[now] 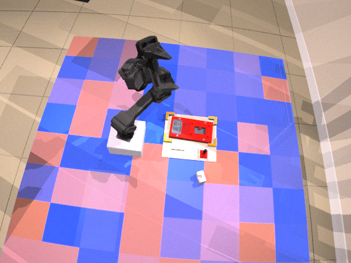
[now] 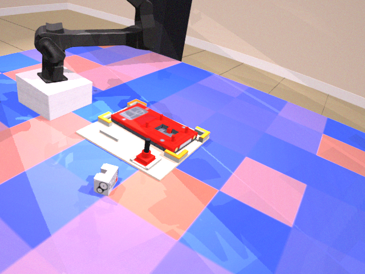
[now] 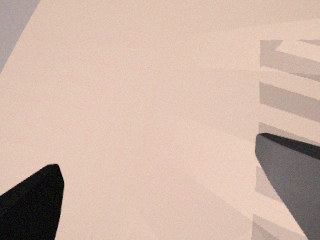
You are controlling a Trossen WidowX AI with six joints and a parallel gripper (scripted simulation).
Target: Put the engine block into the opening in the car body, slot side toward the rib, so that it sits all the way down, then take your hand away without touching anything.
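The grey engine block is 530 mm below my gripper tip, 180 mm ahead of it and 80 mm to the right of it.
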